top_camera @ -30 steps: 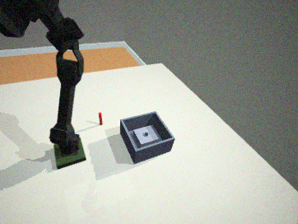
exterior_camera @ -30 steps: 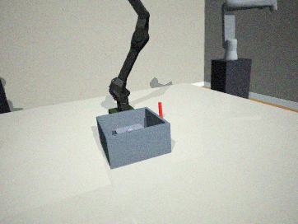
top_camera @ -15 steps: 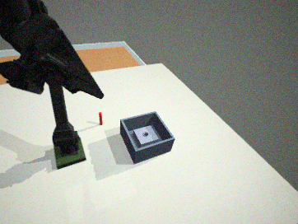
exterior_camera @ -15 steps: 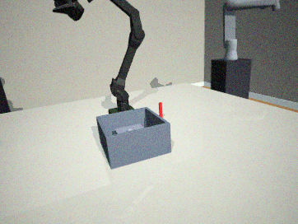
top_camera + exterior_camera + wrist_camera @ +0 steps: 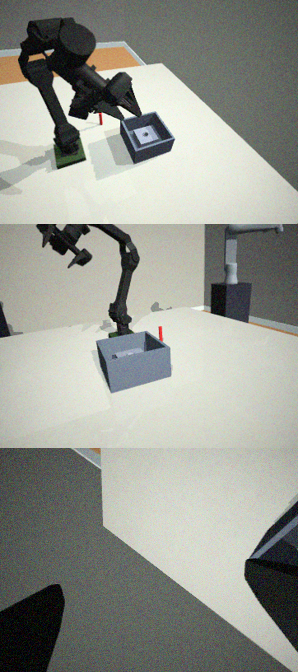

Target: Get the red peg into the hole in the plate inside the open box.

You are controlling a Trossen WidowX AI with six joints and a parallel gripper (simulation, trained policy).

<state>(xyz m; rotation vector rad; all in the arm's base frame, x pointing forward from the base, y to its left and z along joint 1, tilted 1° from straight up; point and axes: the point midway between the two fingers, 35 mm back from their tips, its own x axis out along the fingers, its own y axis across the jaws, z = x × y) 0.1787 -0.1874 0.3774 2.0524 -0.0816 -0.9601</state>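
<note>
My gripper tip is 350 mm to the right of the red peg, 340 mm above it and 60 mm past it. Round my gripper tip: pale plate 330 mm below, 190 mm to the left, 130 mm ahead; blue-grey box 350 mm below, 190 mm to the left, 130 mm ahead.
</note>
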